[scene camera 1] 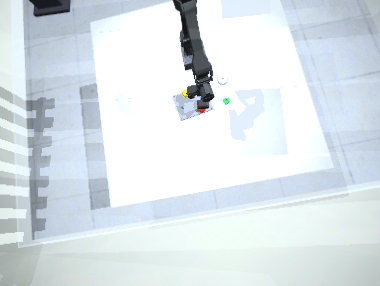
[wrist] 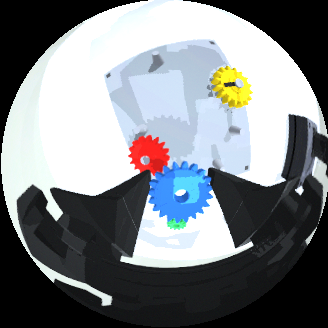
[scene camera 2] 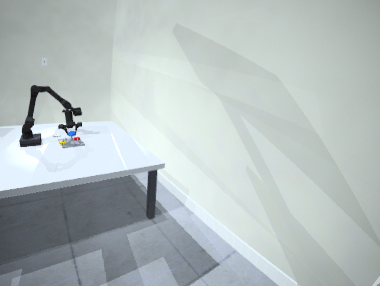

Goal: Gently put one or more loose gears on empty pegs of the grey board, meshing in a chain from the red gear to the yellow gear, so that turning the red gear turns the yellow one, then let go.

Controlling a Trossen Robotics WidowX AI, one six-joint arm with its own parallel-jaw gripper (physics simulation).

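Frame: origin at the arm's base, x right, y down, z ahead, level; metres.
Seen in the pictures: gripper, fingertip midpoint: [wrist: 179, 172] [scene camera 2: 72, 135]; arm's base, origin of the base link: [scene camera 1: 188, 50] [scene camera 2: 27, 137].
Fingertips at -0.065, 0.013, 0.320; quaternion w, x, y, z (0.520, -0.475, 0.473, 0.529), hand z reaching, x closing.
Note:
Pixels of each thing's top centre, then the offset from my fingertips to it, as dx, dy, dz. "pt": a spot on its surface instead. Level surfaces: height alone.
- blue gear, middle of its top: [wrist: 180, 206] [scene camera 2: 71, 131] -0.020, -0.026, -0.001
- grey board, middle of its top: [wrist: 190, 107] [scene camera 1: 192, 100] [scene camera 2: 70, 139] +0.062, +0.012, -0.011
- red gear, middle of its top: [wrist: 145, 158] [scene camera 1: 201, 107] +0.008, +0.018, +0.040
- yellow gear, middle of its top: [wrist: 237, 83] [scene camera 1: 186, 92] [scene camera 2: 62, 141] +0.097, +0.017, -0.067
- far side, surface spot: [wrist: 155, 59] pt +0.126, +0.022, +0.022
- small green gear, middle of its top: [wrist: 176, 225] [scene camera 1: 226, 100] -0.146, +0.026, +0.001
- white table, its level: dy +0.043
- white gear, middle of its top: [scene camera 1: 222, 78] [scene camera 2: 56, 134] -0.133, +0.026, -0.139
My gripper [wrist: 179, 172] [scene camera 2: 71, 132] is shut on the blue gear [wrist: 172, 200] [scene camera 2: 72, 133] and holds it above the grey board [scene camera 1: 189, 114] [wrist: 117, 92] [scene camera 2: 75, 145], close to the red gear. The red gear [wrist: 151, 151] [scene camera 1: 201, 110] [scene camera 2: 77, 139] sits on a peg at one edge of the board. The yellow gear [wrist: 231, 87] [scene camera 1: 185, 93] [scene camera 2: 62, 143] sits on a peg farther across. Bare pegs show in the wrist view: one at the far side [wrist: 155, 59], one between the yellow and blue gears [wrist: 234, 130], and one near the right finger [wrist: 216, 163]. The blue gear's underside is hidden.
A small green gear [scene camera 1: 226, 101] [wrist: 176, 224] lies on the white table [scene camera 1: 150, 165] [scene camera 2: 115, 160] beside the board. A white gear [scene camera 1: 222, 79] [scene camera 2: 56, 135] lies nearer the arm's base [scene camera 2: 30, 140].

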